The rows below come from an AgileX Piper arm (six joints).
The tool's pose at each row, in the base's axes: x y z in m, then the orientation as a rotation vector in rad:
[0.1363 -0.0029 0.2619 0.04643 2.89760 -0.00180]
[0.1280 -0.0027 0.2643 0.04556 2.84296 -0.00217]
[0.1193 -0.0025 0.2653 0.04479 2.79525 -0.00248]
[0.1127 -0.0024 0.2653 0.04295 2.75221 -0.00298]
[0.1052 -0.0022 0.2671 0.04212 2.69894 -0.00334]
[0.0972 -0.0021 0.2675 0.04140 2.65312 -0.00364]
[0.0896 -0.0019 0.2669 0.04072 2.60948 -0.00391]
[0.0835 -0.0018 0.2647 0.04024 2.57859 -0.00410]
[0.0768 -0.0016 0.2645 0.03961 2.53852 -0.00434]
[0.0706 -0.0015 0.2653 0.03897 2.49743 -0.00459]
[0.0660 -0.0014 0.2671 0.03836 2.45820 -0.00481]
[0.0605 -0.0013 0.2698 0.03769 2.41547 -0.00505]
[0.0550 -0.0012 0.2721 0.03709 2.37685 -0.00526]
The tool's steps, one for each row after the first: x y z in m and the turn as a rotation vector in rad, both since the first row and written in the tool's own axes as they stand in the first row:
[0.0075 -0.0001 -0.0043 -0.00060 -0.05464 0.00000]
[0.0157 -0.0001 -0.0074 -0.00112 -0.10236 0.00000]
[0.0221 -0.0002 -0.0090 -0.00153 -0.14542 -0.00083]
[0.0289 -0.0003 -0.0126 -0.00209 -0.19869 -0.00083]
[0.0366 -0.0004 -0.0149 -0.00257 -0.24452 -0.00084]
[0.0441 -0.0005 -0.0161 -0.00303 -0.28816 -0.00083]
[0.0506 -0.0006 -0.0155 -0.00335 -0.31905 -0.00083]
[0.0571 -0.0006 -0.0169 -0.00378 -0.35913 -0.00083]
[0.0630 -0.0007 -0.0192 -0.00420 -0.40022 -0.00083]
[0.0670 -0.0007 -0.0220 -0.00462 -0.43945 -0.00082]
[0.0717 -0.0008 -0.0260 -0.00507 -0.48218 -0.00082]
[0.0765 -0.0009 -0.0295 -0.00548 -0.52081 -0.00082]

